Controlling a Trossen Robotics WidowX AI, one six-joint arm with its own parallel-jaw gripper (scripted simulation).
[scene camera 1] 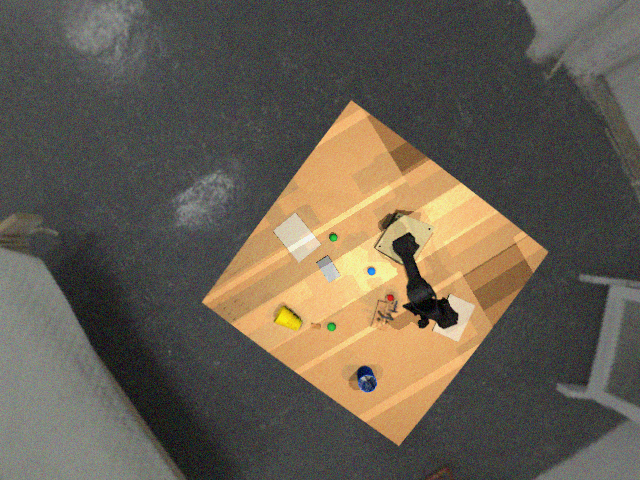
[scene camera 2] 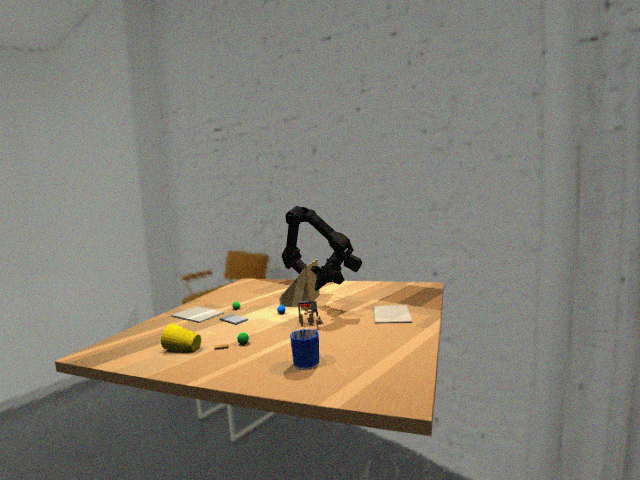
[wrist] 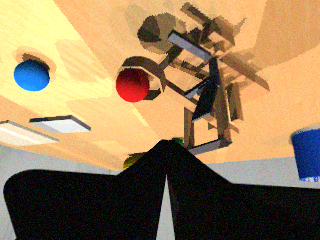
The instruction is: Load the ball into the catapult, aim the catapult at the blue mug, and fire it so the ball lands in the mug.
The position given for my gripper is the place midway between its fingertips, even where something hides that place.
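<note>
My gripper [wrist: 167, 146] shut, holding nothing. Red ball [wrist: 132, 84]. Grey slab [wrist: 61, 124].
</note>
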